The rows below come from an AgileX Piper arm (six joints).
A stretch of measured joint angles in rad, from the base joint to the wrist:
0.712, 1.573, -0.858, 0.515, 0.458, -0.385
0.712, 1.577, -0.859, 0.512, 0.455, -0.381
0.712, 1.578, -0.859, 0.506, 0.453, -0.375
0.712, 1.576, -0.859, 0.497, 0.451, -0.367
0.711, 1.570, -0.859, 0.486, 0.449, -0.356
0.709, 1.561, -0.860, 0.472, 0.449, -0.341
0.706, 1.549, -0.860, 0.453, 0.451, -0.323
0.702, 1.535, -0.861, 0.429, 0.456, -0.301
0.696, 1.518, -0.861, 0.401, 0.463, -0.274
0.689, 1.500, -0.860, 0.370, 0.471, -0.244
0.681, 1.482, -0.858, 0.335, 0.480, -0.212
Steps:
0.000, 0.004, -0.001, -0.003, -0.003, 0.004
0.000, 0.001, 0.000, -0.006, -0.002, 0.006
0.000, -0.002, 0.000, -0.009, -0.002, 0.008
-0.001, -0.006, 0.000, -0.011, -0.002, 0.011
-0.002, -0.009, -0.001, -0.014, 0.000, 0.015
-0.003, -0.012, 0.000, -0.019, 0.002, 0.018
-0.004, -0.014, -0.001, -0.024, 0.005, 0.022
-0.006, -0.017, 0.000, -0.028, 0.007, 0.027
-0.007, -0.018, 0.001, -0.031, 0.008, 0.030
-0.008, -0.018, 0.002, -0.035, 0.009, 0.032

